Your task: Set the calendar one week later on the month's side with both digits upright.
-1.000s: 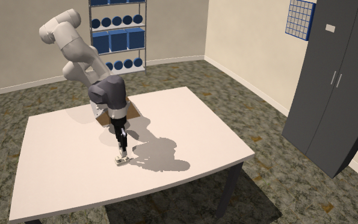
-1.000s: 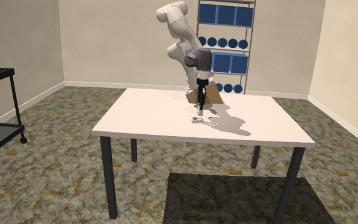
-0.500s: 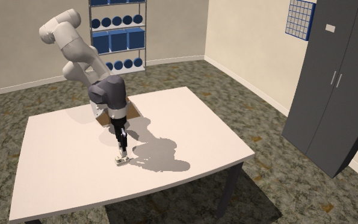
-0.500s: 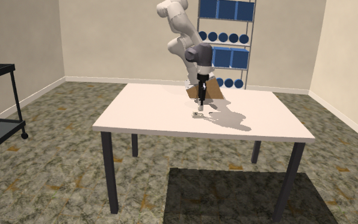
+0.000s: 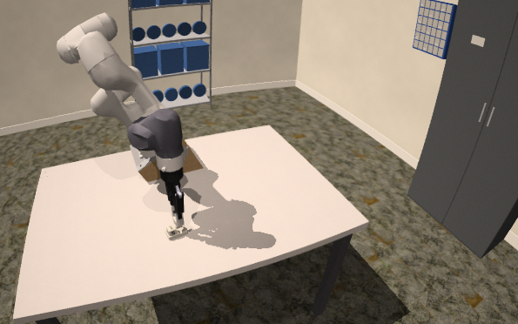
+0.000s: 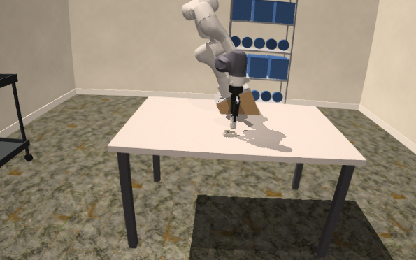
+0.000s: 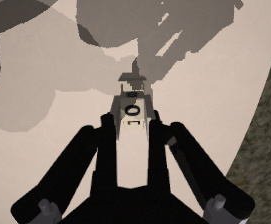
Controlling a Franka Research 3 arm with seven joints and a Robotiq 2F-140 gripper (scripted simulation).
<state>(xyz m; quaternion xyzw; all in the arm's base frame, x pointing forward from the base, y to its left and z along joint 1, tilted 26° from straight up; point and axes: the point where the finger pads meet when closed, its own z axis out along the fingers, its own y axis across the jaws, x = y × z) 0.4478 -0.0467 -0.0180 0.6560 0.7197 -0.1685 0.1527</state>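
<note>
Right now my hand is 60 mm above the cube and 30 mm to the left of it. From my hand the other things lie so: grey tray (80 mm below, 20 mm to the right).
</note>
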